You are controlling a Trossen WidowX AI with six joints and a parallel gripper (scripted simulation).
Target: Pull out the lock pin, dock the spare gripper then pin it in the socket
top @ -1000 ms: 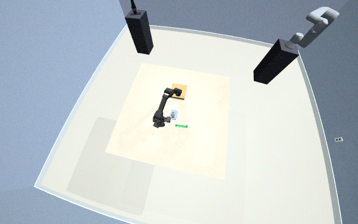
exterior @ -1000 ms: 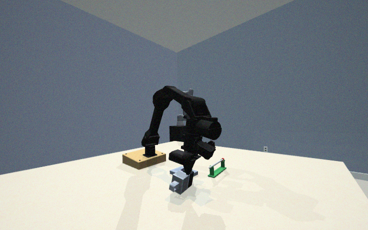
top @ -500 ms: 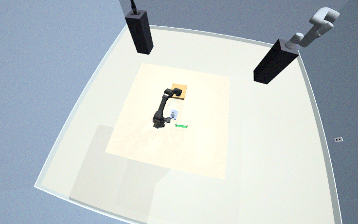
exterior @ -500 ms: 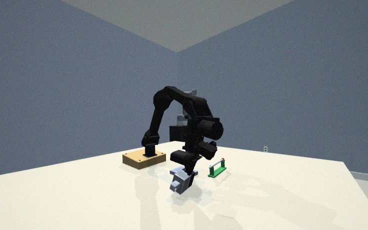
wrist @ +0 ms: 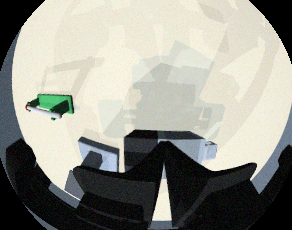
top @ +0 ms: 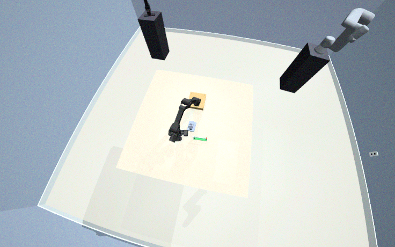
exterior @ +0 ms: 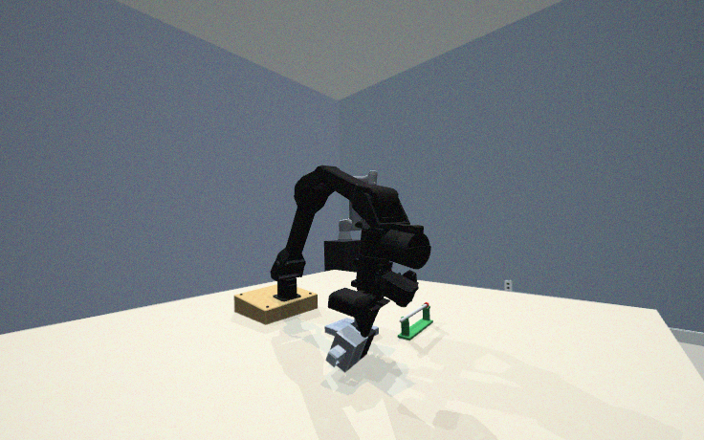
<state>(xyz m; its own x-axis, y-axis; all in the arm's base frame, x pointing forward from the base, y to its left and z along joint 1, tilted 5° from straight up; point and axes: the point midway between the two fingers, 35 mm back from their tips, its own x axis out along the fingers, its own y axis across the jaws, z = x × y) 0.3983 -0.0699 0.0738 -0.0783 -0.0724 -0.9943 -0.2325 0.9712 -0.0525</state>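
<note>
The grey mount is 120 mm behind my gripper tip and 90 mm to the left of it. Also, from my gripper tip: green cradle 20 mm behind, 210 mm to the left, 30 mm below; then spare gripper 20 mm behind, 20 mm to the right, 20 mm below.
</note>
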